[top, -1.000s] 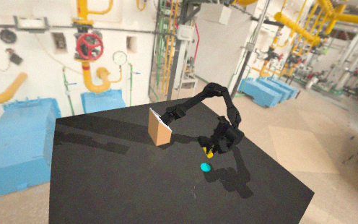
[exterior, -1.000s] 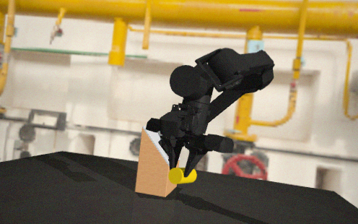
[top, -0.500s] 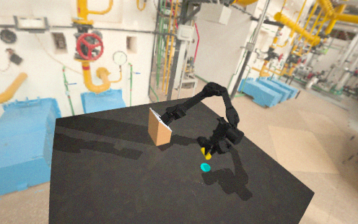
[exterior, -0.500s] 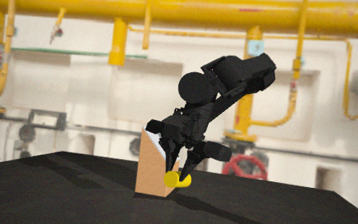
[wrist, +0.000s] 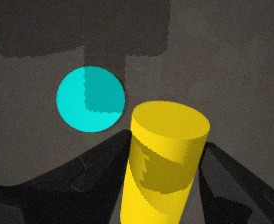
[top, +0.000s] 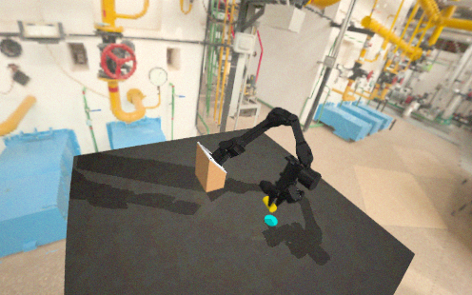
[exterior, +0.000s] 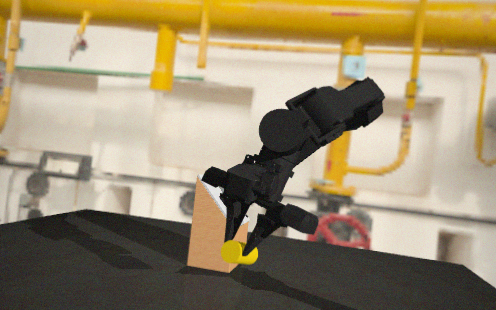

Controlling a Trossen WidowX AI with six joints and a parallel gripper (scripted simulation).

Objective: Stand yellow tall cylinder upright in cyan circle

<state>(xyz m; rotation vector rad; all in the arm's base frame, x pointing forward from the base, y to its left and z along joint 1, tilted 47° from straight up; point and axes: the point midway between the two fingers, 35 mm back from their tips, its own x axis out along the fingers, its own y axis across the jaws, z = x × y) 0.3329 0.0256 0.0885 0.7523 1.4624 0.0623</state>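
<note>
The cyan circle is 11 cm below my gripper tip and 3 cm to the left of it. Also, from my gripper tip: yellow cylinder: 2 cm behind, 1 cm to the left, 1 cm below.
</note>
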